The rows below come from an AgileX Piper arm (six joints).
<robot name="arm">
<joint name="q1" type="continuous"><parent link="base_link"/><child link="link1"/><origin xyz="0.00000 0.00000 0.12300" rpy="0.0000 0.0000 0.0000"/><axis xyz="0 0 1"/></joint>
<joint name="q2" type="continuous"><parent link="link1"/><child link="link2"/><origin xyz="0.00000 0.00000 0.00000" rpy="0.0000 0.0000 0.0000"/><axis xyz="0 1 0"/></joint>
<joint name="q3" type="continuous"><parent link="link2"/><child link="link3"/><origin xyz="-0.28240 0.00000 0.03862" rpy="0.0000 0.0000 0.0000"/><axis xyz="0 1 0"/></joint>
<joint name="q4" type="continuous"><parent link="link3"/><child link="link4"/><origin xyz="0.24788 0.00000 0.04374" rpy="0.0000 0.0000 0.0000"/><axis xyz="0.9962 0 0.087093"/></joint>
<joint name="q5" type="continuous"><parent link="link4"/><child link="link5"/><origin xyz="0.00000 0.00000 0.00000" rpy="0.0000 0.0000 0.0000"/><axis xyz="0 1 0"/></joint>
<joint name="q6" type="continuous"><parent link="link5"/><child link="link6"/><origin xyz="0.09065 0.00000 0.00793" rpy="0.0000 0.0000 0.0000"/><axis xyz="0.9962 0 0.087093"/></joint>
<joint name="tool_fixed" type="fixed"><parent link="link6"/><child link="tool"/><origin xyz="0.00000 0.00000 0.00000" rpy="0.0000 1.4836 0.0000"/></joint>
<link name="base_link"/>
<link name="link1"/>
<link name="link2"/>
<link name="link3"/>
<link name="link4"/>
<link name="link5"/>
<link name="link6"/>
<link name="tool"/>
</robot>
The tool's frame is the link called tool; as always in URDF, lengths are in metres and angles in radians. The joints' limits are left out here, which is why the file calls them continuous.
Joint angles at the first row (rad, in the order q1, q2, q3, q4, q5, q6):
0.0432, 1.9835, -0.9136, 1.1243, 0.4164, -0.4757
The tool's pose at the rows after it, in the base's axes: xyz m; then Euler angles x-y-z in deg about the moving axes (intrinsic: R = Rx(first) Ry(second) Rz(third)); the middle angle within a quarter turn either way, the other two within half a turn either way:
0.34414, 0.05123, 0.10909, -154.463, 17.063, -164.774
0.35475, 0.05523, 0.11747, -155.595, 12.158, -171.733
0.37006, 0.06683, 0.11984, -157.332, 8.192, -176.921
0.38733, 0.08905, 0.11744, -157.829, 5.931, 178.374
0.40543, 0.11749, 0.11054, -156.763, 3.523, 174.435
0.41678, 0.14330, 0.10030, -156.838, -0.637, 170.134
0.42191, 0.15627, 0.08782, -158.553, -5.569, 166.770
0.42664, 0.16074, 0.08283, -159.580, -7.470, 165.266
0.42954, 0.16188, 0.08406, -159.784, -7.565, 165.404
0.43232, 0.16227, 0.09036, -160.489, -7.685, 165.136
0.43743, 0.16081, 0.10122, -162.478, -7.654, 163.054
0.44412, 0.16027, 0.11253, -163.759, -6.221, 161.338
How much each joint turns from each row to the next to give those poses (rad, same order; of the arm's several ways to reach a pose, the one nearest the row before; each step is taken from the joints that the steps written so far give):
0.0000, -0.0210, -0.0679, -0.1949, 0.1049, 0.0655
0.0118, 0.0204, -0.0969, -0.2015, 0.1082, 0.0837
0.0347, 0.0506, -0.1144, -0.1356, 0.0882, 0.0658
0.0545, 0.0692, -0.1188, -0.0568, 0.0561, 0.0266
0.0573, 0.0912, -0.1377, -0.0080, 0.0622, 0.0079
0.0504, 0.0911, -0.1315, -0.0257, 0.0875, 0.0030
0.0266, 0.0763, -0.0995, -0.0438, 0.0958, 0.0010
0.0082, 0.0401, -0.0605, -0.0240, 0.0491, 0.0031
0.0011, 0.0094, -0.0251, -0.0073, 0.0158, 0.0132
0.0012, 0.0000, -0.0294, -0.0195, 0.0293, 0.0175
0.0000, 0.0002, -0.0520, -0.0467, 0.0506, 0.0055
0.0000, 0.0000, -0.0517, -0.0345, 0.0267, 0.0020

